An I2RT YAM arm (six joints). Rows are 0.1 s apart.
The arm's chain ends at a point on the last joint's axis. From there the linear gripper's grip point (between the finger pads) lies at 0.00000 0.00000 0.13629 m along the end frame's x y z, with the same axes.
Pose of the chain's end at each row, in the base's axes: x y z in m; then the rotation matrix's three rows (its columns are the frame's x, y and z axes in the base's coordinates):
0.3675 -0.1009 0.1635; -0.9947 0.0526 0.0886; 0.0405 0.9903 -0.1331; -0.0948 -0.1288 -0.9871
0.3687 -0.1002 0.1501; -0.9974 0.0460 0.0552; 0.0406 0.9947 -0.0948; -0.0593 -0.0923 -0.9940
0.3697 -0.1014 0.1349; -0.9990 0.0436 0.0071; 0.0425 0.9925 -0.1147; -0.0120 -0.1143 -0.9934
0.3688 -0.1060 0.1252; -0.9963 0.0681 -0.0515; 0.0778 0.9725 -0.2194; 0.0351 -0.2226 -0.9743
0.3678 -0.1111 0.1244; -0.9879 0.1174 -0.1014; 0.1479 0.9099 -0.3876; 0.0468 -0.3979 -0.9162
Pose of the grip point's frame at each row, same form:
0.3796 -0.1190 0.0290; -0.9947 0.0526 0.0886; 0.0405 0.9903 -0.1331; -0.0948 -0.1288 -0.9871
0.3762 -0.1131 0.0146; -0.9974 0.0460 0.0552; 0.0406 0.9947 -0.0948; -0.0593 -0.0923 -0.9940
0.3707 -0.1170 -0.0005; -0.9990 0.0436 0.0071; 0.0425 0.9925 -0.1147; -0.0120 -0.1143 -0.9934
0.3618 -0.1359 -0.0076; -0.9963 0.0681 -0.0515; 0.0778 0.9725 -0.2194; 0.0351 -0.2226 -0.9743
0.3540 -0.1639 -0.0005; -0.9879 0.1174 -0.1014; 0.1479 0.9099 -0.3876; 0.0468 -0.3979 -0.9162

